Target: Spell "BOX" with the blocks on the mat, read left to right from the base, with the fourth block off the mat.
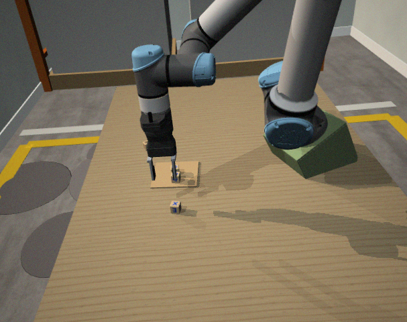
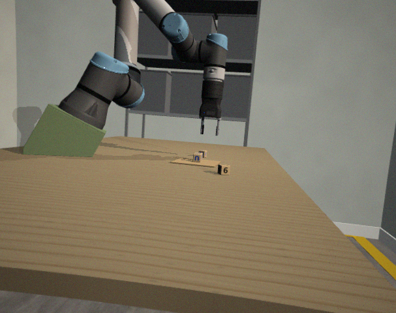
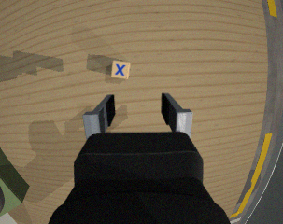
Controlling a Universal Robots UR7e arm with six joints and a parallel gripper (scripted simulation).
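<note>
My hand is 30 mm past the X block, 30 mm to the right of it and 90 mm above it. Also, from my hand: B block (20 mm behind, 110 mm to the right, 90 mm below); O block (10 mm behind, 150 mm to the right, 90 mm below); mat (10 mm behind, 150 mm to the right, 100 mm below).
</note>
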